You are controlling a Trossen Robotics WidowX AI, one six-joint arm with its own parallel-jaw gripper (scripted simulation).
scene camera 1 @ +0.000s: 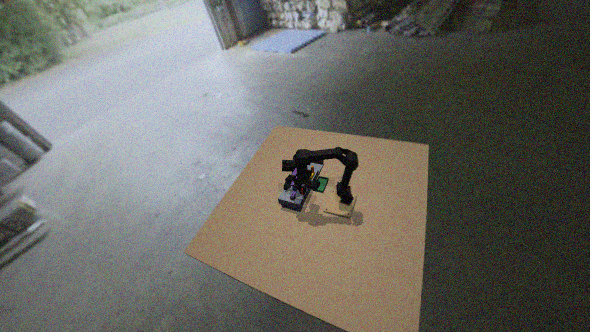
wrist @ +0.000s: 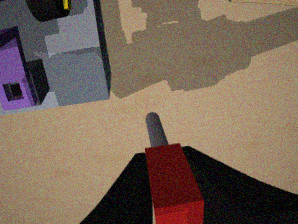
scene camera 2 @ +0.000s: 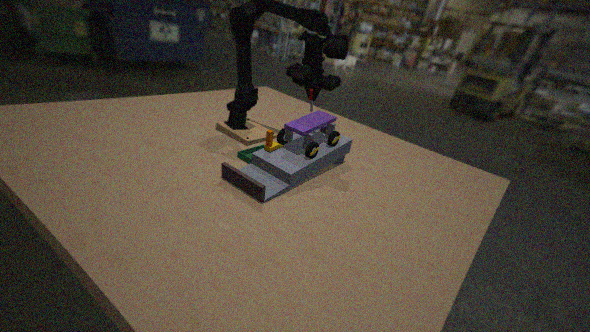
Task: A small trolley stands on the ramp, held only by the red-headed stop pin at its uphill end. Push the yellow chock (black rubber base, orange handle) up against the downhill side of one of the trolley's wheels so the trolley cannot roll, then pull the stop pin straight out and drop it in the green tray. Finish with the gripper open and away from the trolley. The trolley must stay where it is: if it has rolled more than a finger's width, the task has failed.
The gripper (scene camera 2: 312, 99) holds a red-headed stop pin. Further things: a trolley (scene camera 2: 304, 125) and a dark lip (scene camera 2: 244, 182).
The gripper shows as well in the wrist view (wrist: 163, 159).
